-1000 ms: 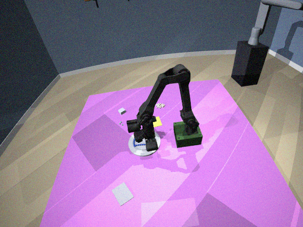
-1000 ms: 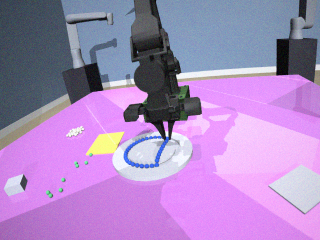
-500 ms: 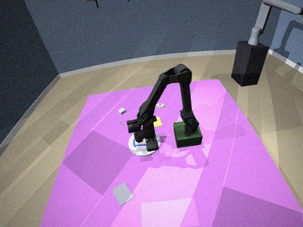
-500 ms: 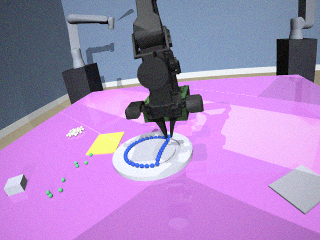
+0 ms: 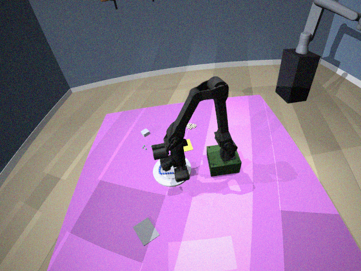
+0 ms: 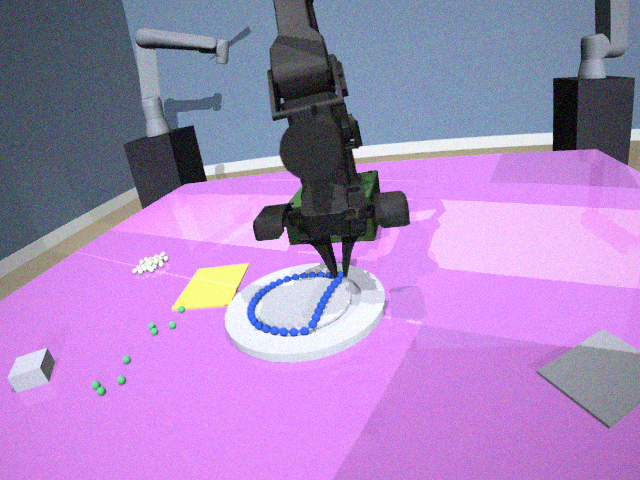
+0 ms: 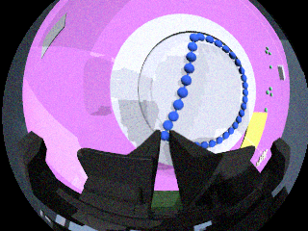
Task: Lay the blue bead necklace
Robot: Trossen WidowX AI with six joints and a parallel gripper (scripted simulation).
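Now: gripper tip 50 mm short of the round white bead board, 40 mm to the left of it and 10 mm above it. From my gripper tip the other things lie so: yellow sheet (200 mm to the right, 20 mm below, 20 mm behind); then grey tile (260 mm to the left, 190 mm ahead, 20 mm below); then cube (370 mm to the right, 190 mm ahead, 10 mm below).
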